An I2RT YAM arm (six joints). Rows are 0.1 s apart.
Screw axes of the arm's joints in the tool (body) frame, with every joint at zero. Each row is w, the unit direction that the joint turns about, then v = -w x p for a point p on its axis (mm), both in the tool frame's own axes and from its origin. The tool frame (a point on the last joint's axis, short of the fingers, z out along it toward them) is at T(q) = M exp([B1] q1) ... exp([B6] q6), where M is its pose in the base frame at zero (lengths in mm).
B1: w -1 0 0 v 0.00 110.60 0.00
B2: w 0 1 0 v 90.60 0.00 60.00
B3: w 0 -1 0 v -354.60 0.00 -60.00
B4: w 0 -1 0 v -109.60 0.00 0.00
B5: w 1 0 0 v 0.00 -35.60 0.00
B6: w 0 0 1 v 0.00 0.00 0.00
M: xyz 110.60 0.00 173.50 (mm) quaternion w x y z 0.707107 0 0.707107 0
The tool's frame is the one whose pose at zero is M.
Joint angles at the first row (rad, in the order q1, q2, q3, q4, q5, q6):
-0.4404 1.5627 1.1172 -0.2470 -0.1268 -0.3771
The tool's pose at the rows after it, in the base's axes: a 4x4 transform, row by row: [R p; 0 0 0 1], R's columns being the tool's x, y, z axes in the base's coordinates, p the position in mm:
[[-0.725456, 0.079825, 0.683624, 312.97], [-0.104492, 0.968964, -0.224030, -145.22], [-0.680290, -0.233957, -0.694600, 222.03], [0, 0, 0, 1]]
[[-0.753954, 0.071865, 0.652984, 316.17], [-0.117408, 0.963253, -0.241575, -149.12], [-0.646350, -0.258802, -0.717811, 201.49], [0, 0, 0, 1]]
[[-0.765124, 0.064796, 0.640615, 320.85], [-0.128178, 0.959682, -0.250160, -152.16], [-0.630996, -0.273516, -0.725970, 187.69], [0, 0, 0, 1]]
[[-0.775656, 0.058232, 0.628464, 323.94], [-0.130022, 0.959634, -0.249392, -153.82], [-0.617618, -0.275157, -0.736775, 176.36], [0, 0, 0, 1]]
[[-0.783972, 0.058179, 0.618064, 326.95], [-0.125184, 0.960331, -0.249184, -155.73], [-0.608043, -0.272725, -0.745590, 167.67], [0, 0, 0, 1]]
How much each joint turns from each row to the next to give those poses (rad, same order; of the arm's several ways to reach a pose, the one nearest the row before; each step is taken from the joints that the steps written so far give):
-0.0035 0.0348 -0.0786 0.0339 0.0354 -0.0427
-0.0034 0.0507 -0.0229 0.0428 0.0267 -0.0279
-0.0007 0.0442 -0.0069 0.0400 0.0126 -0.0164
0.0000 0.0351 -0.0042 0.0237 0.0046 -0.0068
-0.0008 0.0309 0.0023 0.0156 0.0038 0.0003

